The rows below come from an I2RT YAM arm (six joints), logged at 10 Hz.
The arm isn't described. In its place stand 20 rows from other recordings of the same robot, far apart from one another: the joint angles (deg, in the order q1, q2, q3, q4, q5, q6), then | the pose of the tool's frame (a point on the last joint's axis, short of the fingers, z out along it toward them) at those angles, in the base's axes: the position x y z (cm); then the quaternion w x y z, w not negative.
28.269 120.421 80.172 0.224 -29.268 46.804 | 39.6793 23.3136 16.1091 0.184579 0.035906 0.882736 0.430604
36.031 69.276 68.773 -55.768 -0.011 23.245 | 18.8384 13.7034 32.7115 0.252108 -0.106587 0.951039 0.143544
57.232 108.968 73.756 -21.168 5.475 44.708 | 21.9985 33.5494 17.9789 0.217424 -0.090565 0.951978 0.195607
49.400 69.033 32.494 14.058 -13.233 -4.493 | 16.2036 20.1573 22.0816 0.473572 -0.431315 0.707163 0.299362
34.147 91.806 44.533 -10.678 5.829 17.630 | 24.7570 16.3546 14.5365 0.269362 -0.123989 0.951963 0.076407
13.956 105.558 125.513 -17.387 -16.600 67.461 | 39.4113 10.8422 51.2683 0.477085 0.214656 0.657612 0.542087
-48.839 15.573 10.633 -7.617 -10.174 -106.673 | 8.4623 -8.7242 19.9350 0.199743 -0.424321 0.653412 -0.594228
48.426 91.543 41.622 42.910 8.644 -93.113 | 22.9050 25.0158 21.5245 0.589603 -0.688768 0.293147 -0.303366
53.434 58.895 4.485 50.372 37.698 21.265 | 12.2876 12.9117 16.8034 0.656289 0.019818 0.726269 0.203534
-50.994 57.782 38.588 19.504 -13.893 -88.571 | 15.7014 -18.0274 31.3556 0.323260 -0.306639 0.635096 -0.630975
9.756 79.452 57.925 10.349 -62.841 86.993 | 30.0283 8.3770 32.1459 0.058810 0.152908 0.721709 0.672530
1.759 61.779 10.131 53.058 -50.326 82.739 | 19.0001 3.3249 19.3597 0.279897 0.178967 0.678319 0.655372
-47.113 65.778 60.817 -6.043 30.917 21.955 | 16.5976 -20.5570 37.2893 0.553533 0.561278 0.516571 -0.334250
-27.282 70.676 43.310 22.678 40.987 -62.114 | 23.6671 -14.8333 29.5050 0.270067 0.020162 0.728314 -0.629457
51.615 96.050 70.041 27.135 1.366 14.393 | 25.1457 31.6065 32.4672 0.603304 -0.215356 0.666182 0.381899
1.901 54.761 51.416 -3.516 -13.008 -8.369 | 22.3276 1.5429 36.1743 0.662988 -0.141389 0.733626 0.047419
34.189 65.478 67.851 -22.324 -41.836 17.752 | 19.1157 15.8563 38.9481 0.353931 -0.312152 0.727787 0.497614
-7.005 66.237 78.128 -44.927 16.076 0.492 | 22.8780 -3.8043 40.5323 0.464453 0.123439 0.864110 -0.149531
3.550 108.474 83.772 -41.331 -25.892 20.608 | 39.2659 3.9936 21.9137 0.152013 0.095389 0.949699 0.256643
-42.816 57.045 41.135 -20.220 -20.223 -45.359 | 16.6222 -13.7233 26.2236 0.429211 -0.098983 0.875693 -0.197844
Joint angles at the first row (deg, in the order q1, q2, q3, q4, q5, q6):
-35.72, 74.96, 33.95, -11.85, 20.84, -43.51
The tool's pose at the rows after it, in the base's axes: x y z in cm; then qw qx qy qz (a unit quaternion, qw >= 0):
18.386 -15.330 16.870 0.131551 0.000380 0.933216 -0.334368
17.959 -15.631 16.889 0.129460 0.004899 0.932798 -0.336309
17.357 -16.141 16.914 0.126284 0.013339 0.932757 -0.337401
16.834 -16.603 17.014 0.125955 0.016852 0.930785 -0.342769
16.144 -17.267 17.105 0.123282 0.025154 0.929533 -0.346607
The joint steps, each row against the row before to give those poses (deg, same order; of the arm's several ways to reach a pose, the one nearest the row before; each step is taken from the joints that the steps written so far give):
-1.09, -0.66, -0.25, 0.01, -0.19, -0.35
-1.24, -0.45, -0.32, 0.16, -0.27, -0.64
-1.95, -0.40, -0.26, 0.10, -0.56, -0.77
-1.75, -0.53, -0.35, 0.74, -0.50, -1.30
-2.42, -0.32, -0.16, 0.51, -0.71, -1.27

